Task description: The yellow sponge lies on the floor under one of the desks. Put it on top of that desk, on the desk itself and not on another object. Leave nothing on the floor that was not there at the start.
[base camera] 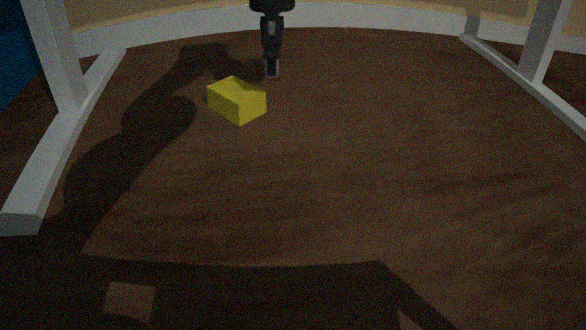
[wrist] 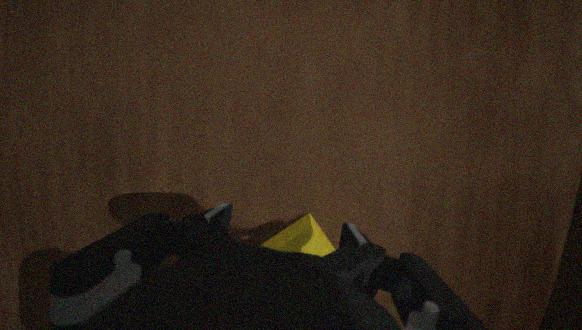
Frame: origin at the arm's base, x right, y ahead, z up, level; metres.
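Seen in the pictures: gripper, fingertip midpoint: (base camera: pixel 272 66) (wrist: pixel 285 225).
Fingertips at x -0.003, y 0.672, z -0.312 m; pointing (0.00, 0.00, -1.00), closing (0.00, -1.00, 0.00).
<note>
Offsets run from my fingertips to a thing's middle. "*": to the spot under its first point.
The yellow sponge {dx -0.068, dy -0.009, dz -0.062 m} (base camera: pixel 236 101) (wrist: pixel 304 237) lies on the floor between the desk's legs, left of the middle in the base camera view. In the wrist view one corner of it shows between the fingertips, and the rest is hidden behind the gripper body. My gripper (base camera: pixel 271 75) (wrist: pixel 285 225) is open with nothing held. It points down and stands behind and a little to the right of the sponge in the base camera view. The desk top does not show in either view.
A white desk leg with its foot bar {* dx -0.420, dy -0.129, dz -0.060 m} (base camera: pixel 55 145) stands at the left, and another foot bar (base camera: pixel 555 100) at the right. A pale baseboard (base camera: pixel 375 17) runs along the back wall. A blue object (base camera: pixel 17 65) shows at the far left. The arm's shadow falls across the floor.
</note>
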